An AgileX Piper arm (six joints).
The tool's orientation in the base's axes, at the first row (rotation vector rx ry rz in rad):
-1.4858, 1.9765, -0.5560
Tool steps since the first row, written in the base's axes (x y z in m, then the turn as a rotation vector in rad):
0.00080, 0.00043, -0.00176, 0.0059, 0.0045, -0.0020
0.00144, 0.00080, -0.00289, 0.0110, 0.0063, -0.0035
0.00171, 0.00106, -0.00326, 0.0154, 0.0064, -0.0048
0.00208, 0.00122, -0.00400, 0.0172, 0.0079, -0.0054
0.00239, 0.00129, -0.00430, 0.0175, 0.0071, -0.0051
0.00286, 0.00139, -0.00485, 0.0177, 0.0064, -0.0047
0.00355, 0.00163, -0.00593, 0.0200, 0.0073, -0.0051
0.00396, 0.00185, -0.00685, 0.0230, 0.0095, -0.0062
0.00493, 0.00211, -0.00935, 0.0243, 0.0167, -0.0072
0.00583, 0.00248, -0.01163, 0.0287, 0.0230, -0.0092
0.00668, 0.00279, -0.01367, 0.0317, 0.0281, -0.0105
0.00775, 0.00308, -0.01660, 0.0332, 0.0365, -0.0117
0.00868, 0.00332, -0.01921, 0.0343, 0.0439, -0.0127
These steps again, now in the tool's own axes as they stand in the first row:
-0.00020, 0.00069, 0.00184, -0.0050, -0.0016, 0.0056
-0.00044, 0.00108, 0.00312, -0.0074, -0.0037, 0.0102
-0.00066, 0.00120, 0.00358, -0.0081, -0.0060, 0.0141
-0.00073, 0.00146, 0.00438, -0.0098, -0.0064, 0.0158
-0.00080, 0.00146, 0.00481, -0.0091, -0.0071, 0.0158
-0.00087, 0.00151, 0.00553, -0.0086, -0.0077, 0.0156
-0.00101, 0.00179, 0.00680, -0.0098, -0.0088, 0.0175
-0.00110, 0.00215, 0.00776, -0.0123, -0.0095, 0.0204
-0.00101, 0.00316, 0.01026, -0.0192, -0.0078, 0.0222
-0.00106, 0.00410, 0.01255, -0.0257, -0.0078, 0.0268
-0.00110, 0.00490, 0.01463, -0.0309, -0.0076, 0.0299
-0.00097, 0.00612, 0.01751, -0.0390, -0.0055, 0.0320
-0.00083, 0.00722, 0.02006, -0.0461, -0.0035, 0.0336

